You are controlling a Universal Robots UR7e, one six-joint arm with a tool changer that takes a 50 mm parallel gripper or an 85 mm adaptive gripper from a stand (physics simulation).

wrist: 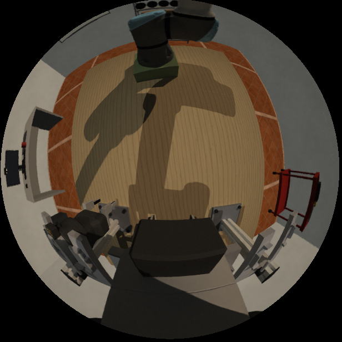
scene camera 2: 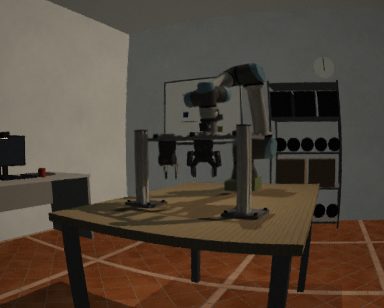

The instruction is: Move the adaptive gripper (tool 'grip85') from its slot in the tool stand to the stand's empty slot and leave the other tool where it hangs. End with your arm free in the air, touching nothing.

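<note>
The tool stand has two grey posts and a crossbar. The adaptive gripper hangs at the middle slot with its two fingers spread apart and nothing between them. The arm's wrist is right above it, with its lower end at crossbar height. The crossbar and the dark block in the wrist view hide the joint, so I cannot tell whether they are locked together. The other tool, the parallel gripper, hangs in the slot near the left post. The slot near the right post holds no tool.
The stand's feet are bolted to the wooden table. The arm's green base stands behind the stand. A desk with a monitor is at the left. A shelf rack stands at the back.
</note>
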